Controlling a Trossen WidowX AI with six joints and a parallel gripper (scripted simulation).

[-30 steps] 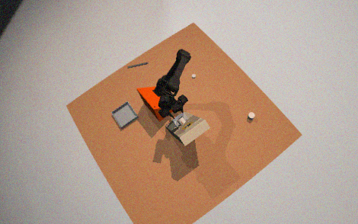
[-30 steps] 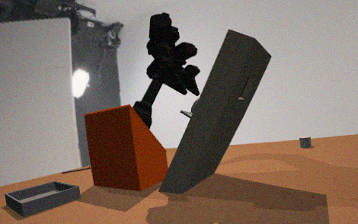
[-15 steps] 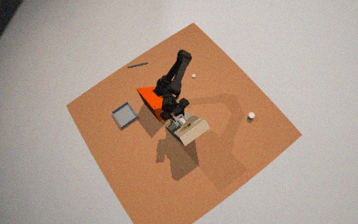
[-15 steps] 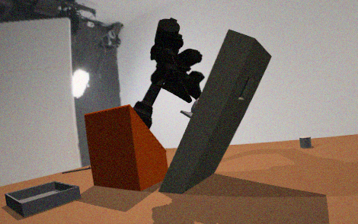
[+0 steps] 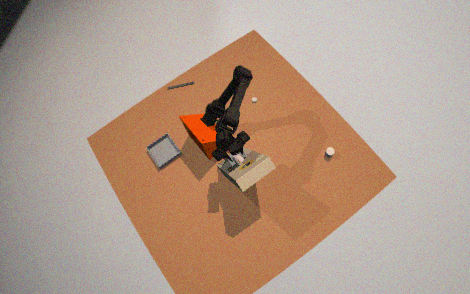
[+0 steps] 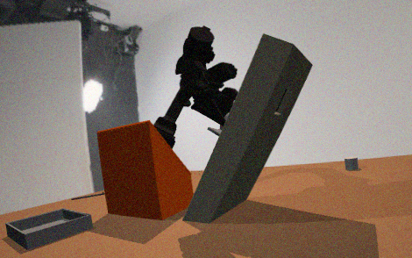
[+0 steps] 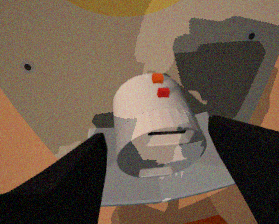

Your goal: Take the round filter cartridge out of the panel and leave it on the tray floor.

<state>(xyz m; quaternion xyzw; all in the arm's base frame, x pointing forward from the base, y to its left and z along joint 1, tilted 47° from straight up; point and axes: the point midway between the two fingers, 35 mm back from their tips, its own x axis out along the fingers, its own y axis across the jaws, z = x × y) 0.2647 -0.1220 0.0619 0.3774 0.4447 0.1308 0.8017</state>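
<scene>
My gripper tip is now right at the round filter cartridge. Round my gripper tip: beige service panel 4 cm ahead, 2 cm below; then grey tray 39 cm behind, 23 cm to the right, 19 cm below; then grey ledge 1 cm behind, 4 cm below.
</scene>
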